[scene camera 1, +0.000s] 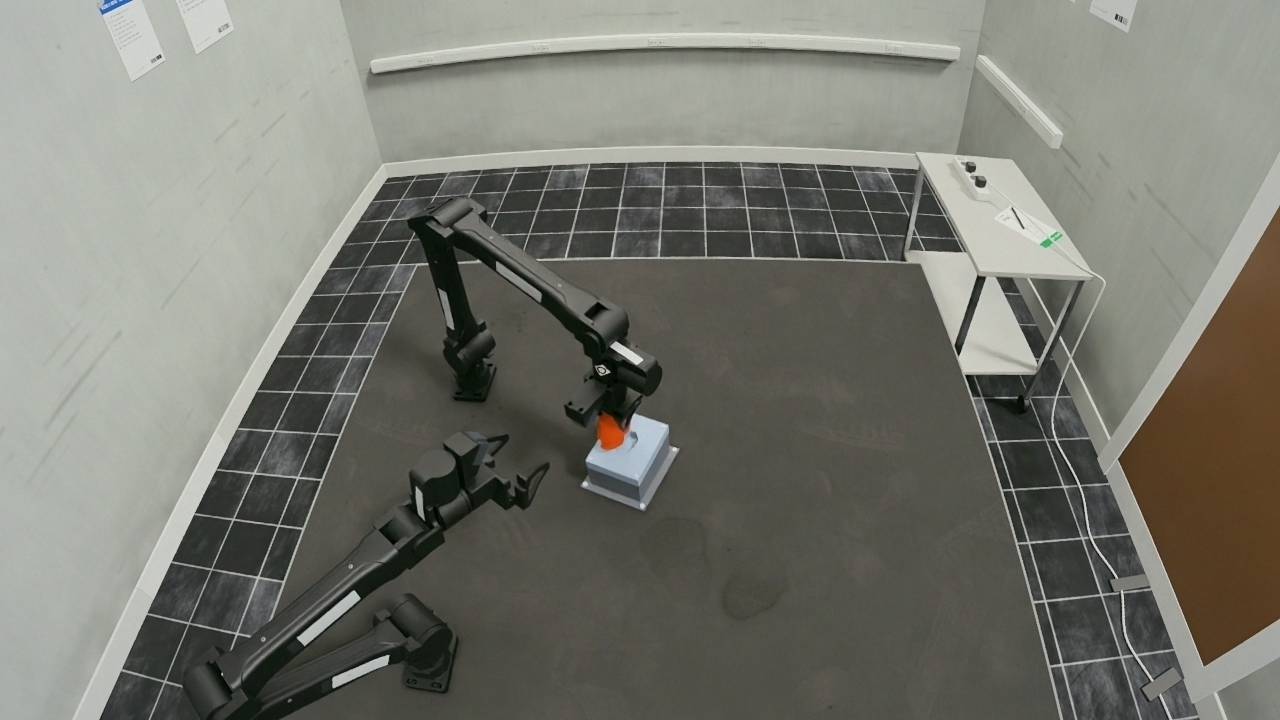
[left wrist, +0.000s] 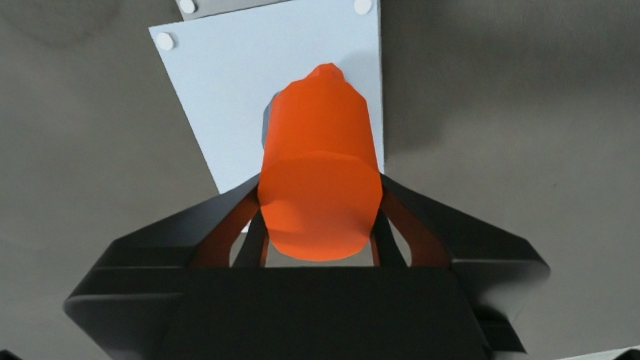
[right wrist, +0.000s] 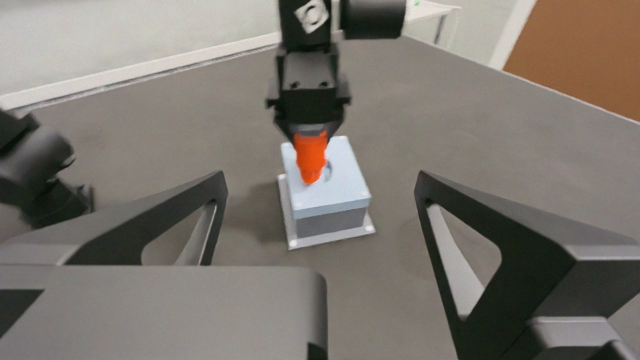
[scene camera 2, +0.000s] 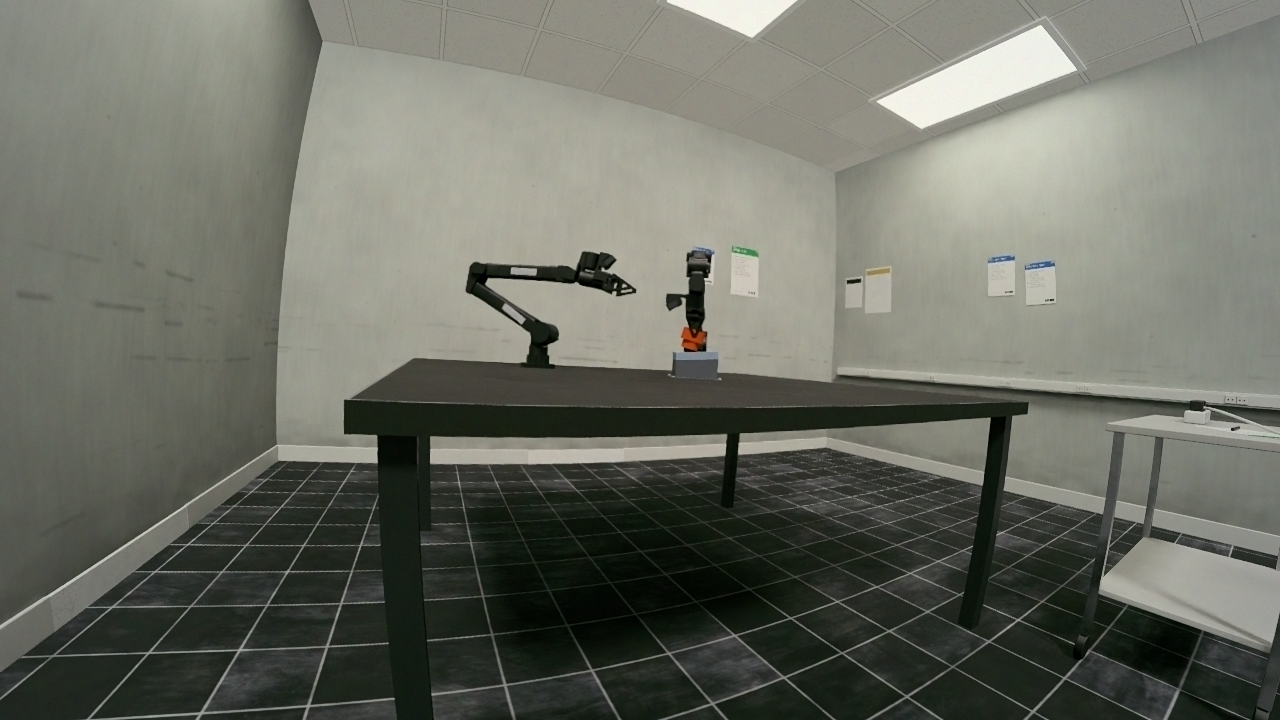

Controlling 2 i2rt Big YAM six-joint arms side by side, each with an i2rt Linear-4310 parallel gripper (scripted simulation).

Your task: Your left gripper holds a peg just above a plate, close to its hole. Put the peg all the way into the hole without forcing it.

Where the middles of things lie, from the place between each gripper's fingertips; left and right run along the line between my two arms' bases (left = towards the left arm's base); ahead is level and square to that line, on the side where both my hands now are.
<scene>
I see the light blue plate (scene camera 1: 648,435) 70 mm below my left hand, 20 mm ahead of it and 10 mm to the right of it. The rest, counted from my left hand: orange peg (scene camera 1: 611,436) (20 mm below, 10 mm to the right, 10 mm behind).
The orange peg lies 13 cm ahead of my right hand (scene camera 1: 527,449), 18 cm to the left of it and 17 cm below it. The rest, counted from my right hand: light blue plate (16 cm ahead, 18 cm to the left, 23 cm below).
</scene>
